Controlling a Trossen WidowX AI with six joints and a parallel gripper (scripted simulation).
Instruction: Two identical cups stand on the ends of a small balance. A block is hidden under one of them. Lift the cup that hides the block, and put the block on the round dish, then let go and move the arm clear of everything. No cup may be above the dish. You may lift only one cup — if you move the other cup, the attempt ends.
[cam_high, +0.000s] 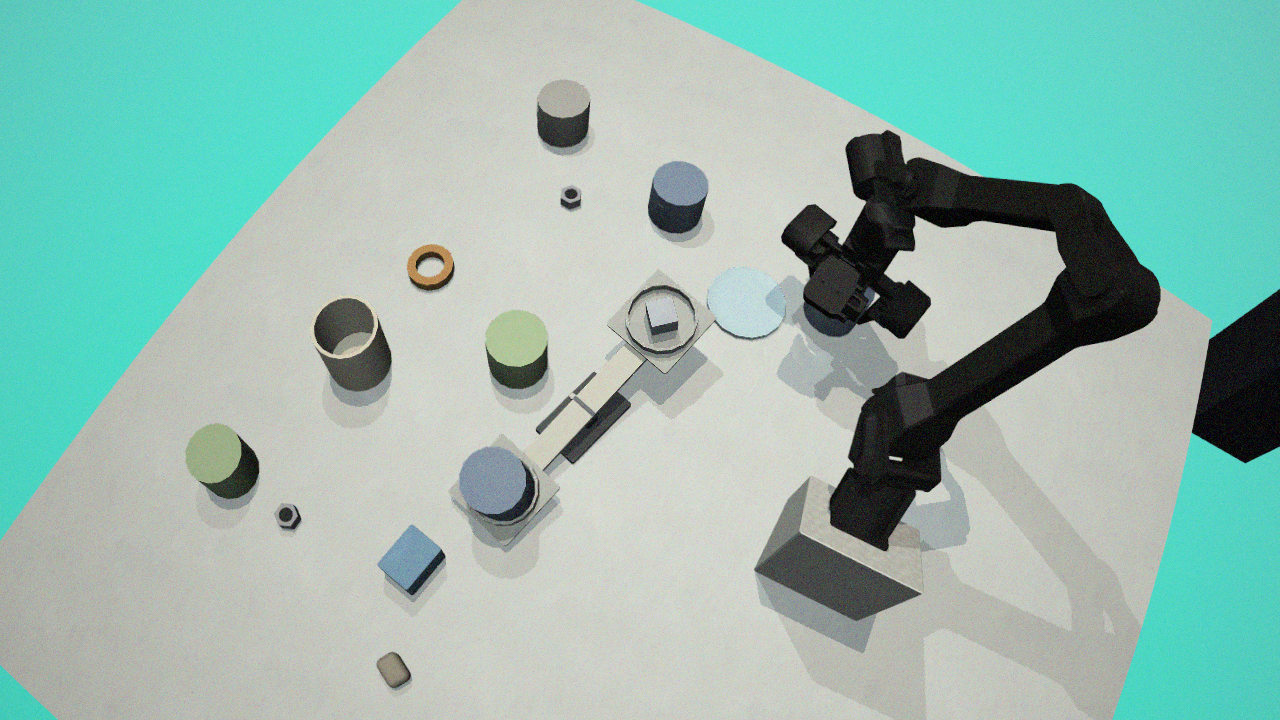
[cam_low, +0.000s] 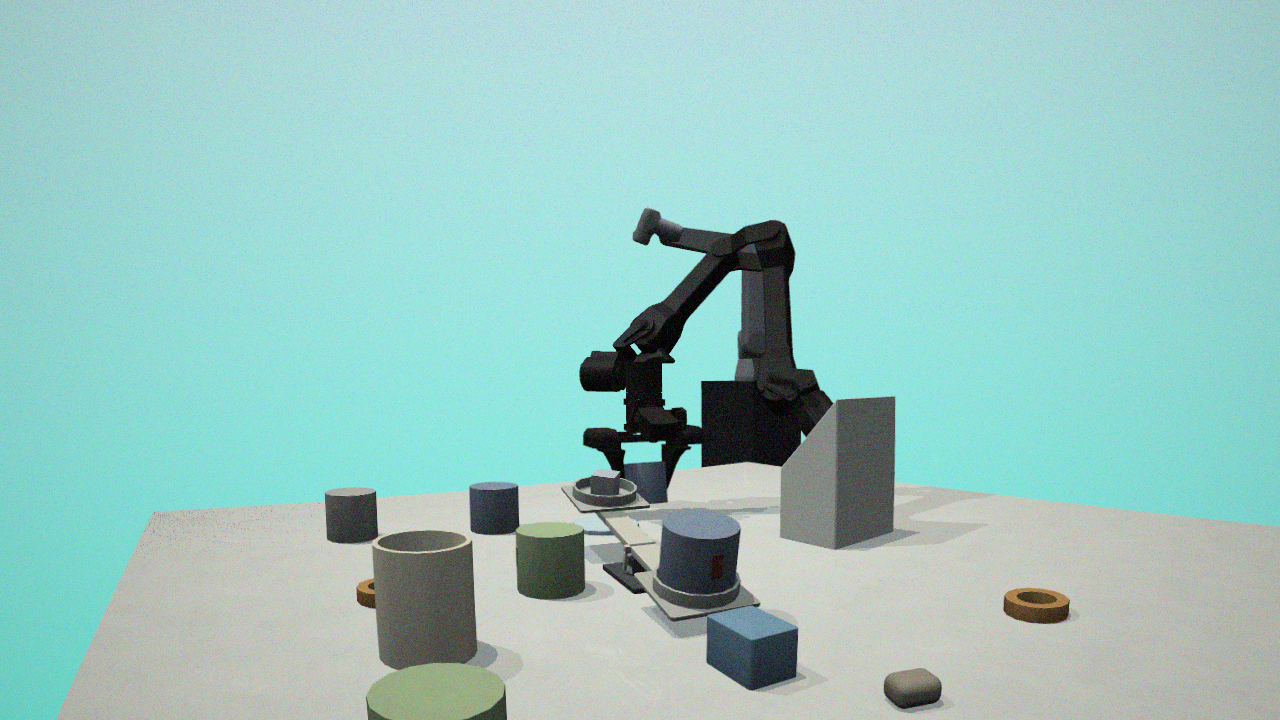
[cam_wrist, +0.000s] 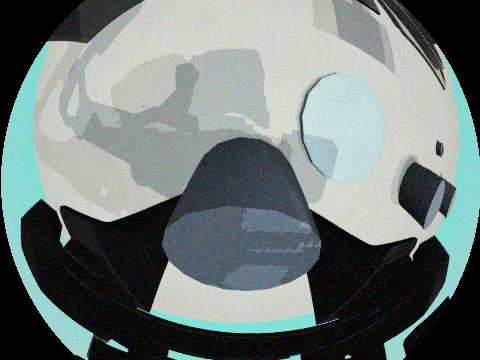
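Right now my gripper tip is 18 cm short of the grey block, 15 cm to the right of it and 5 cm below it. Round my gripper tip: grey cylinder: 45 cm ahead, 9 cm to the right; small balance: 22 cm ahead, 27 cm to the left, 2 cm below; pale blue round dish: 10 cm ahead, 4 cm to the left, 4 cm below.
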